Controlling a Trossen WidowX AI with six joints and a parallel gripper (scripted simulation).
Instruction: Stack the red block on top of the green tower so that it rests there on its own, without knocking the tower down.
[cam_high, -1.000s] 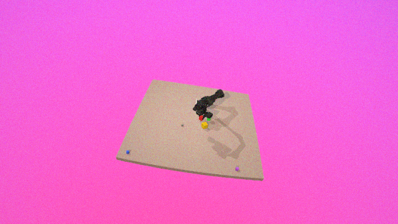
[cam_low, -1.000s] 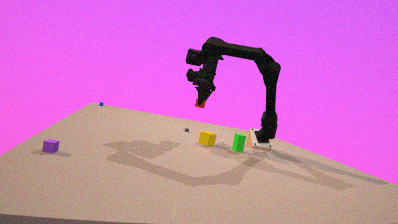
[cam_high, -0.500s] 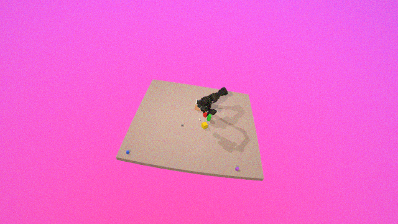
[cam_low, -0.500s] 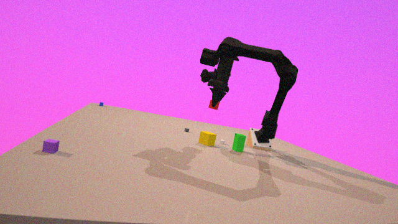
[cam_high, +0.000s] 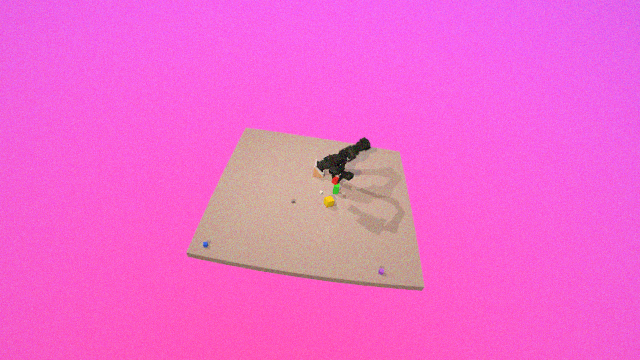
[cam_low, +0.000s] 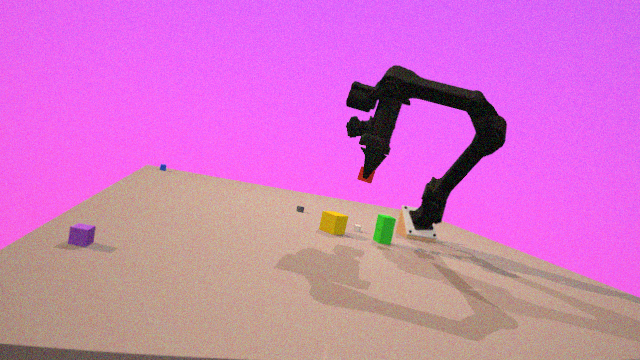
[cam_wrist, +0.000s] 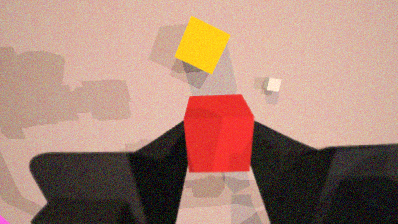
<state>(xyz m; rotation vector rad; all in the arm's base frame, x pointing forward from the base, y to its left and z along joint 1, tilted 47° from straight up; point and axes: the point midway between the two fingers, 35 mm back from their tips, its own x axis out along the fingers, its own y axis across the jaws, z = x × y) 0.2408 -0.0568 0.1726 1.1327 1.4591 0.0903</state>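
The small white cube lies 50 mm behind my gripper tip, 70 mm to the right of it and 140 mm below it. Also, from my gripper tip: red block: 10 mm above; small grey cube: 60 mm ahead, 250 mm to the right, 140 mm below; yellow block: 50 mm ahead, 20 mm to the right, 130 mm below.
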